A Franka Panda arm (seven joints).
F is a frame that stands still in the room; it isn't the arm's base.
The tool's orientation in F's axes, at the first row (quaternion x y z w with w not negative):
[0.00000 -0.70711 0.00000 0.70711]
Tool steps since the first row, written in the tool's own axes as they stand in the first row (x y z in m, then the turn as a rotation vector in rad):
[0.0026 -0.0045 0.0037 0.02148 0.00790 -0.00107]
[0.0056 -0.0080 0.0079 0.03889 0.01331 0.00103]
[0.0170 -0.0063 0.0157 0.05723 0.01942 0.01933]
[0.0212 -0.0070 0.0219 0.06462 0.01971 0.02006]
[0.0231 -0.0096 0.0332 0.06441 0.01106 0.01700]
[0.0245 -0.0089 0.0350 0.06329 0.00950 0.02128]
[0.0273 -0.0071 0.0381 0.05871 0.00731 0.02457]
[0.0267 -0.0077 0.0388 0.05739 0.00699 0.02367]
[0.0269 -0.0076 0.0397 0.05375 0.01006 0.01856]
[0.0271 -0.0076 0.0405 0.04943 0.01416 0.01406]
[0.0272 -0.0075 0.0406 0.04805 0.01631 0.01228]
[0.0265 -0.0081 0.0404 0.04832 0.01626 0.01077]
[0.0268 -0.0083 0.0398 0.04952 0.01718 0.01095]
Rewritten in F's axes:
[-0.0037 -0.0045 0.0026 0.00107 0.00790 0.02148]
[-0.0079 -0.0080 0.0056 -0.00103 0.01331 0.03889]
[-0.0157 -0.0063 0.0170 -0.01933 0.01942 0.05723]
[-0.0219 -0.0070 0.0212 -0.02006 0.01971 0.06462]
[-0.0332 -0.0096 0.0231 -0.01700 0.01106 0.06441]
[-0.0350 -0.0089 0.0245 -0.02128 0.00950 0.06329]
[-0.0381 -0.0071 0.0273 -0.02457 0.00731 0.05871]
[-0.0388 -0.0077 0.0267 -0.02367 0.00699 0.05739]
[-0.0397 -0.0076 0.0269 -0.01856 0.01006 0.05375]
[-0.0405 -0.0076 0.0271 -0.01406 0.01416 0.04943]
[-0.0406 -0.0075 0.0272 -0.01228 0.01631 0.04805]
[-0.0404 -0.0081 0.0265 -0.01077 0.01626 0.04832]
[-0.0398 -0.0083 0.0268 -0.01095 0.01718 0.04952]

